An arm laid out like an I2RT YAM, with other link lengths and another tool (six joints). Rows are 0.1 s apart.
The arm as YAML. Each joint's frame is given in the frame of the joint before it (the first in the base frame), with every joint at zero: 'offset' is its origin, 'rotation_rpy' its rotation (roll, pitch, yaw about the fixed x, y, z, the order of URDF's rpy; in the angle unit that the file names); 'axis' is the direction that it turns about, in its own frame. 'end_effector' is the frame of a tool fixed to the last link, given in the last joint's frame.
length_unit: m
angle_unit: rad
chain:
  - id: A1
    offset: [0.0, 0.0, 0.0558]
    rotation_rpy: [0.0, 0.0, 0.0]
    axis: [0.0, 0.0, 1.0]
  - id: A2
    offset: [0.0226, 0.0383, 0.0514]
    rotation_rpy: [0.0, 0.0, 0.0]
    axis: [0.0, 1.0, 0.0]
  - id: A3
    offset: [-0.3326, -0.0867, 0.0]
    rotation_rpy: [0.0, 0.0, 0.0]
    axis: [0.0, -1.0, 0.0]
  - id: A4
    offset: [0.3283, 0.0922, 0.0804]
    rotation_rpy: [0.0, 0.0, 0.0]
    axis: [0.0, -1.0, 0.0]
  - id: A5
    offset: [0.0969, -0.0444, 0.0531]
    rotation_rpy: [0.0, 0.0, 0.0]
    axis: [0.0, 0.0, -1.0]
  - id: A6
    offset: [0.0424, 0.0, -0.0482]
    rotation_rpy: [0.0, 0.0, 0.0]
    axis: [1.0, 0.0, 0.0]
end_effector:
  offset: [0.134, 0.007, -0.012]
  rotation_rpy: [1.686, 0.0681, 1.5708]
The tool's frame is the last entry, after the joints.
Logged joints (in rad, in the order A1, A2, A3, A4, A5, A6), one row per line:
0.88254, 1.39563, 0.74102, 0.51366, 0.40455, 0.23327
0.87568, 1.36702, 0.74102, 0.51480, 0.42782, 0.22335
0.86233, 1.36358, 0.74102, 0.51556, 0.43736, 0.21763
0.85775, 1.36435, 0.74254, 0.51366, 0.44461, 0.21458
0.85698, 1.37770, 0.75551, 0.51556, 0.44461, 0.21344
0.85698, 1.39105, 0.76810, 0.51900, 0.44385, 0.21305
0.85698, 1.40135, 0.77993, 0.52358, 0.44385, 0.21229
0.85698, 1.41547, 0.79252, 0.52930, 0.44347, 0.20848
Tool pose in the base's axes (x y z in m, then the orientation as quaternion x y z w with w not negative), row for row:
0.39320, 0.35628, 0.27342, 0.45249, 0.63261, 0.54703, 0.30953
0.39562, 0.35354, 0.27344, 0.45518, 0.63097, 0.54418, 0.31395
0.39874, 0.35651, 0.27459, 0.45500, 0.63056, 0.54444, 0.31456
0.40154, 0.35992, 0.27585, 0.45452, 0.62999, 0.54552, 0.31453
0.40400, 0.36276, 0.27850, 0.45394, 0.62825, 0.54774, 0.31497
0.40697, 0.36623, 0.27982, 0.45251, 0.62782, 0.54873, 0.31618
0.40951, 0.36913, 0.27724, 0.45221, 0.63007, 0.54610, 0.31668
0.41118, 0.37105, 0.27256, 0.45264, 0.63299, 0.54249, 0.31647
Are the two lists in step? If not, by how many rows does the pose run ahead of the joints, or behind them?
The pose runs 2 rows ahead of the joints: the pose in row i belongs to the joints in row i + 2.
